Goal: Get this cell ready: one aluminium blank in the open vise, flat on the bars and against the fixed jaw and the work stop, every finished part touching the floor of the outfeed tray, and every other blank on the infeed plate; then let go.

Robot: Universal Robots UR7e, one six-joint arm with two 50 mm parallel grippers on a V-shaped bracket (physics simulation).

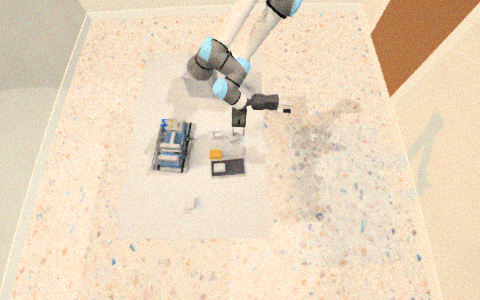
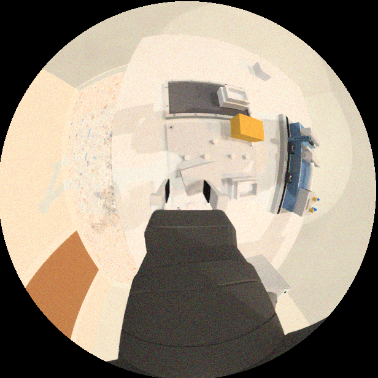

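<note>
My gripper points down over the infeed plate; its fingers are apart and empty. A pale aluminium blank lies turned on that plate, below and just ahead of the fingertips. A pocketed pale part lies beside it. Another pocketed part is at one end of the dark outfeed tray; whether it touches the floor is unclear. The blue vise has pale jaws; whether it holds a blank is unclear.
An orange block stands between the infeed plate and the outfeed tray. A small pale piece lies beyond the tray. The bracket's second gripper points sideways. The grey robot pedestal stands behind.
</note>
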